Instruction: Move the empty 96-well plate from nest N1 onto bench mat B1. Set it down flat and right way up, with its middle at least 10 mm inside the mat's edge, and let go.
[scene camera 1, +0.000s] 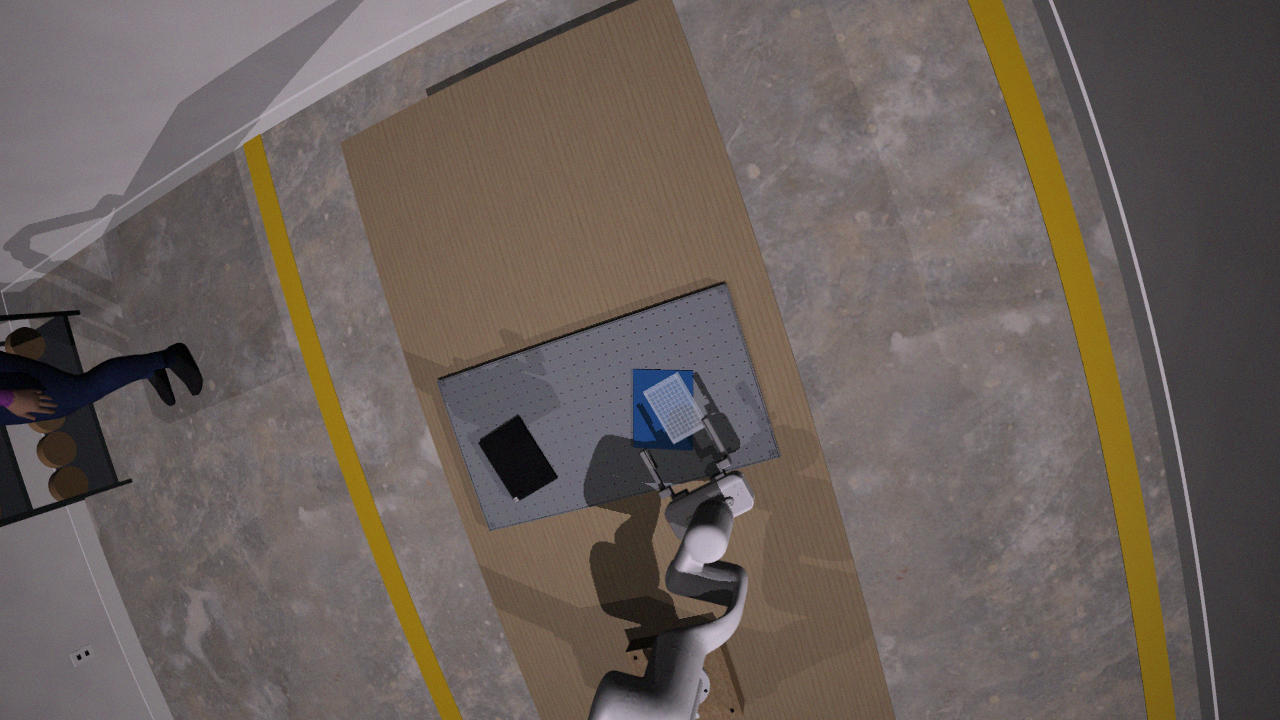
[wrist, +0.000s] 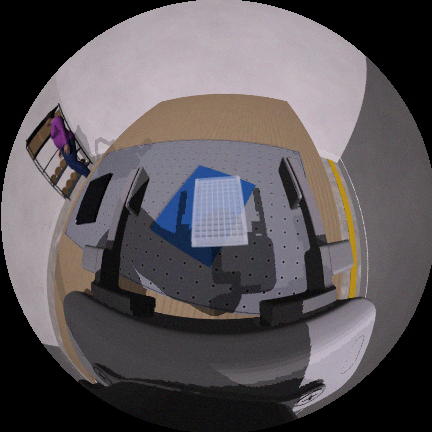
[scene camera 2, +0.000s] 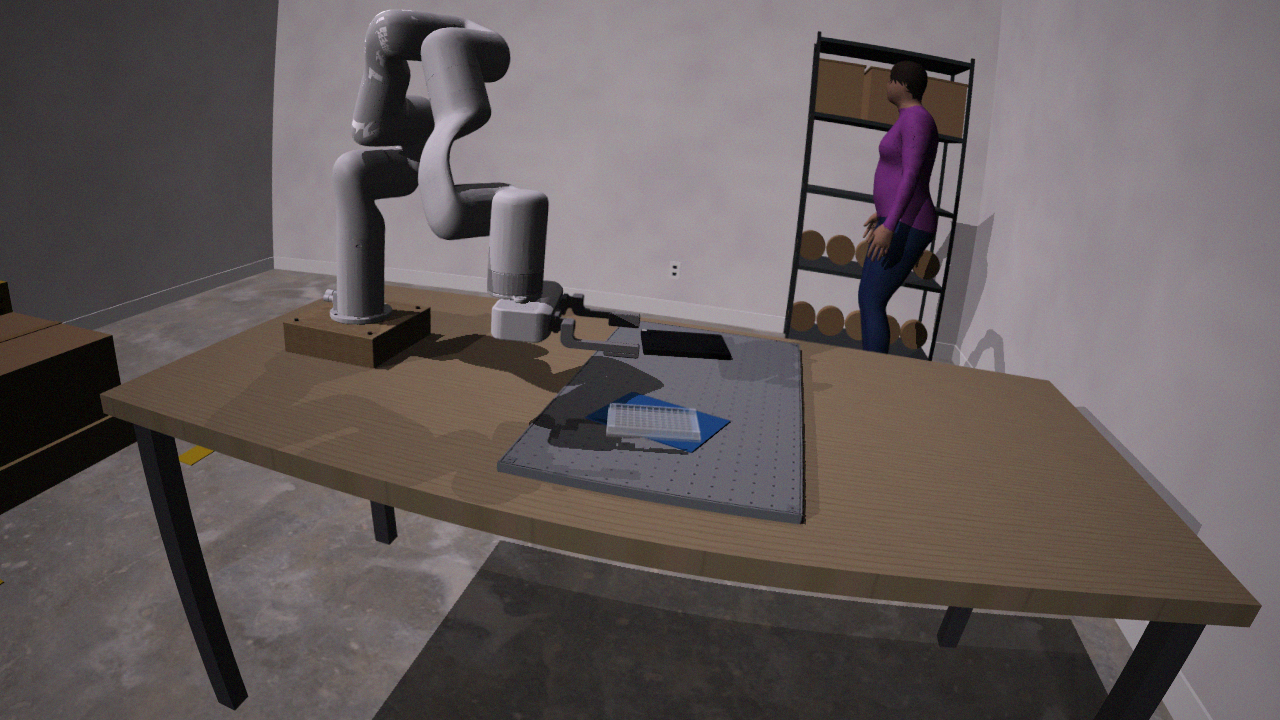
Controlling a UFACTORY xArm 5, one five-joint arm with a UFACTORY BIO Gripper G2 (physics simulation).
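Frame: origin at the arm's base, x ahead, y left, z up, level; centimetres.
Seen in the pictures: hand, tool point: [scene camera 1: 678,444] [wrist: 209,182] [scene camera 2: 622,334]; arm's base, link origin: [scene camera 2: 361,314].
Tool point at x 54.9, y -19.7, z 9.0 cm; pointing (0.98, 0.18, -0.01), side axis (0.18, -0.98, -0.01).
Pixels of each thing's top centre, then the offset from my tool point to it. Level surfaces: height alone.
- clear 96-well plate, top centre: [scene camera 2: 653,417] [wrist: 217,204] [scene camera 1: 674,409] dy +1.2, dx +5.0, dz -11.8 cm
- blue mat, surface height: dz -13.2 cm
- black nest, top centre: [scene camera 2: 685,339] [scene camera 1: 515,461] [wrist: 89,196] dy +39.7, dx +4.5, dz -11.9 cm
- grey perforated board, surface height: dz -13.4 cm
- wooden table, surface height: dz -14.7 cm
The clear 96-well plate [scene camera 1: 674,407] [scene camera 2: 653,420] [wrist: 219,210] lies flat with its wells up on the blue mat [scene camera 1: 648,377] [scene camera 2: 711,422] [wrist: 172,202]. It is turned at an angle to the mat, and part of it reaches past one mat edge; its middle is over the blue. My gripper [scene camera 1: 673,440] [scene camera 2: 637,335] [wrist: 214,186] is open and empty. It hangs above the board, clear of the plate, with one finger on either side of it in the wrist view. The black nest [scene camera 1: 517,456] [scene camera 2: 684,344] [wrist: 95,200] holds no plate that I can see.
The grey perforated board [scene camera 1: 581,358] [scene camera 2: 760,465] [wrist: 165,152] bears the mat and the black nest. It lies on the wooden table [scene camera 1: 554,197] [scene camera 2: 939,465]. A person [scene camera 2: 908,170] stands by a shelf rack [scene camera 2: 803,179] behind the table. The gripper's shadow falls across the board and the mat.
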